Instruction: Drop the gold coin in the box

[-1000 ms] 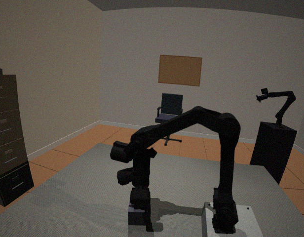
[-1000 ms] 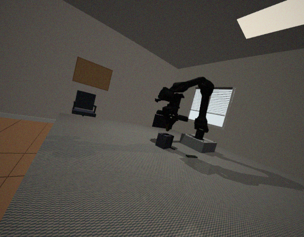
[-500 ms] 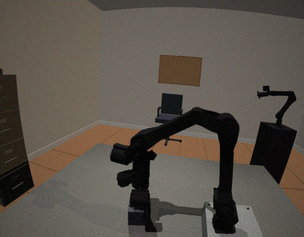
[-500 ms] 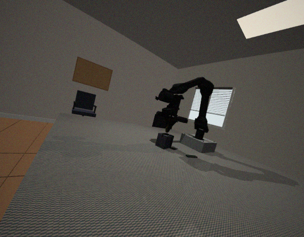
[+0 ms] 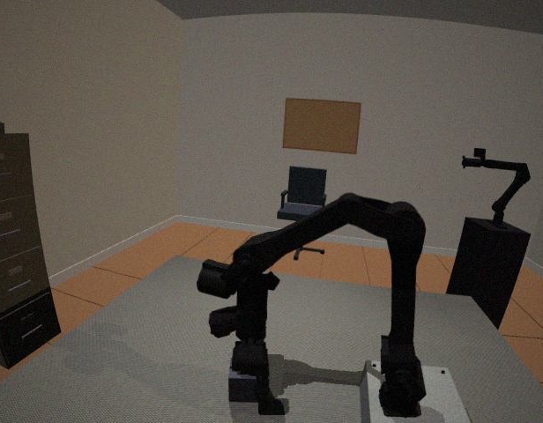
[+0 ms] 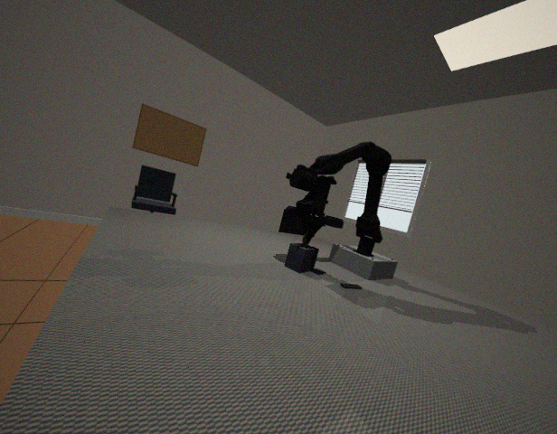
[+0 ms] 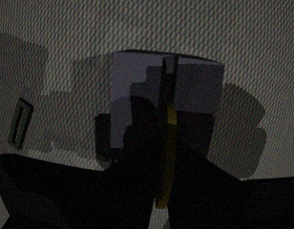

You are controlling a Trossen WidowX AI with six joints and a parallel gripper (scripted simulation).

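Now: the gold coin 10 mm below my gripper tip.
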